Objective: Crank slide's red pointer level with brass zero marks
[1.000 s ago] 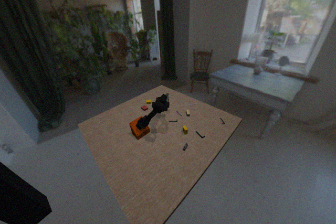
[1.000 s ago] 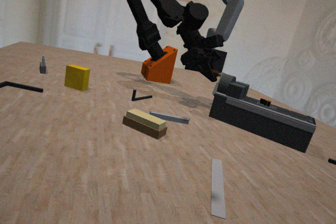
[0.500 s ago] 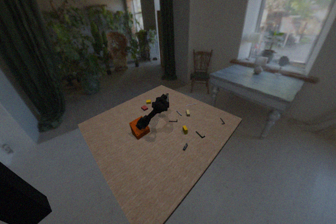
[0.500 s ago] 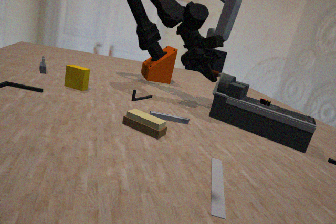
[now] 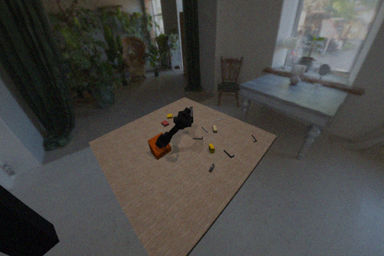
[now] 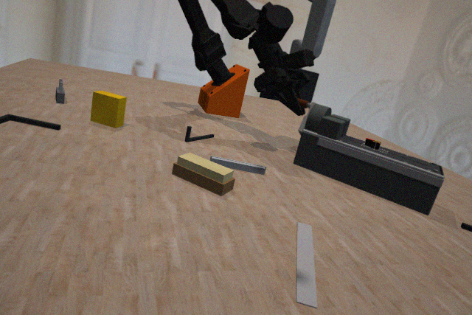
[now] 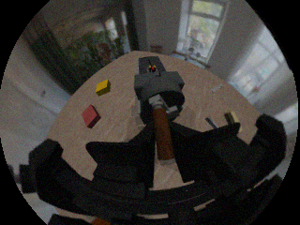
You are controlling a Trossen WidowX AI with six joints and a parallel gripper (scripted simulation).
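The brown crank handle lies 2 cm behind my gripper tip, 1 cm to the right of it and 2 cm above it. From my gripper tip the other things lie so: red pointer (13 cm ahead, 7 cm to the left, 1 cm below); then red block (6 cm behind, 23 cm to the left, 8 cm below); then grey bar (9 cm ahead, 18 cm to the right, 9 cm below).
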